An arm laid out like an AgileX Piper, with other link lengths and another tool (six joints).
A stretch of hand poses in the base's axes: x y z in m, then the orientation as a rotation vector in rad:
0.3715 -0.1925 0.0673 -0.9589 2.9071 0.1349
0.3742 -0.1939 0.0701 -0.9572 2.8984 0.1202
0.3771 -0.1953 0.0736 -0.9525 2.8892 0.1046
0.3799 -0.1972 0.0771 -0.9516 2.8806 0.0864
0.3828 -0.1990 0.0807 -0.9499 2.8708 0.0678
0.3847 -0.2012 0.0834 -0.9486 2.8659 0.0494
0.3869 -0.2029 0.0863 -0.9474 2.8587 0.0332
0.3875 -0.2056 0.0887 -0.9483 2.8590 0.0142
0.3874 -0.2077 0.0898 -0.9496 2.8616 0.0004
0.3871 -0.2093 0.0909 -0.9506 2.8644 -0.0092
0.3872 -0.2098 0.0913 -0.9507 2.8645 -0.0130
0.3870 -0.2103 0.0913 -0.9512 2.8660 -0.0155
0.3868 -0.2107 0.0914 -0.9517 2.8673 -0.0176
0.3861 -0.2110 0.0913 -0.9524 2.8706 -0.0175
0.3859 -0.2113 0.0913 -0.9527 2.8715 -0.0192
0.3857 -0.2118 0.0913 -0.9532 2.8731 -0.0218
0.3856 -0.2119 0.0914 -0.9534 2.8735 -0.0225
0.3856 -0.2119 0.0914 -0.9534 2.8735 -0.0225
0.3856 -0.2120 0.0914 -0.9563 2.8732 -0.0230
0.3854 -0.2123 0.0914 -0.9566 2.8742 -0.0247
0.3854 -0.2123 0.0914 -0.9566 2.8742 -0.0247
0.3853 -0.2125 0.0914 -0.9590 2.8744 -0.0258
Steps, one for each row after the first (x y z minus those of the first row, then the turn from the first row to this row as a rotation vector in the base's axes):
0.0027 -0.0014 0.0028 -0.0060 -0.0119 -0.0001
0.0056 -0.0028 0.0063 -0.0120 -0.0251 -0.0019
0.0084 -0.0047 0.0098 -0.0204 -0.0374 -0.0016
0.0113 -0.0065 0.0134 -0.0287 -0.0510 -0.0015
0.0132 -0.0087 0.0161 -0.0384 -0.0600 -0.0021
0.0154 -0.0104 0.0190 -0.0462 -0.0704 -0.0021
0.0160 -0.0131 0.0214 -0.0583 -0.0740 -0.0020
0.0159 -0.0152 0.0225 -0.0679 -0.0741 -0.0020
0.0156 -0.0168 0.0236 -0.0749 -0.0733 -0.0020
0.0157 -0.0173 0.0240 -0.0773 -0.0740 -0.0021
0.0155 -0.0178 0.0240 -0.0794 -0.0730 -0.0021
0.0153 -0.0182 0.0241 -0.0811 -0.0721 -0.0020
0.0146 -0.0185 0.0240 -0.0821 -0.0689 -0.0021
0.0144 -0.0188 0.0240 -0.0835 -0.0683 -0.0021
0.0142 -0.0193 0.0240 -0.0856 -0.0672 -0.0021
0.0141 -0.0194 0.0241 -0.0862 -0.0669 -0.0021
0.0141 -0.0194 0.0241 -0.0862 -0.0669 -0.0021
0.0141 -0.0195 0.0241 -0.0868 -0.0666 -0.0002
0.0139 -0.0198 0.0241 -0.0882 -0.0659 -0.0002
0.0139 -0.0198 0.0241 -0.0882 -0.0659 -0.0002
0.0138 -0.0200 0.0241 -0.0892 -0.0653 0.0012

